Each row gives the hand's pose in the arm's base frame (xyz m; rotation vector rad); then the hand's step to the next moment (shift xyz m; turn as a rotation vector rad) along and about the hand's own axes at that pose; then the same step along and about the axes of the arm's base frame.
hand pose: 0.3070 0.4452 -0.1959 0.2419 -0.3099 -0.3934
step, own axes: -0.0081 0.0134 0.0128 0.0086 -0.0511 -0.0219
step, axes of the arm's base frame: -0.0070 0.0131 0.0137 -0.0022 -0.0456 -0.0329
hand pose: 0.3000 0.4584 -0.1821 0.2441 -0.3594 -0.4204
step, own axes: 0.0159 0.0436 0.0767 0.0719 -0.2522 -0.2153
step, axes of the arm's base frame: -0.0008 0.0197 0.0875 0.0557 -0.2211 -0.2512
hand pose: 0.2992 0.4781 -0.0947 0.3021 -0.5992 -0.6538
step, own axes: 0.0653 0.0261 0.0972 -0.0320 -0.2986 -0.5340
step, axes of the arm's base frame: -0.0051 -0.0300 0.1161 0.1611 -0.1644 -0.5678
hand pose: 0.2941 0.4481 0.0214 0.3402 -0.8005 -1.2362
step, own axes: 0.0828 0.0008 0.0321 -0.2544 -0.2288 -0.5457
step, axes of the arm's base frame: -0.0131 -0.0708 0.0520 0.1947 0.0625 -0.6108
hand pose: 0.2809 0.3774 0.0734 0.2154 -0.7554 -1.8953
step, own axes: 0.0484 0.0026 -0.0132 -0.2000 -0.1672 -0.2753
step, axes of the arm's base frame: -0.0134 -0.0484 0.0001 0.0907 0.1080 -0.3519
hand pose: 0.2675 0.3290 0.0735 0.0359 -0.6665 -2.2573
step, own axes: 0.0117 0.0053 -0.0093 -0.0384 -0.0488 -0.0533
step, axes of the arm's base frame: -0.0026 -0.0153 -0.0035 0.0063 0.0300 -0.0759
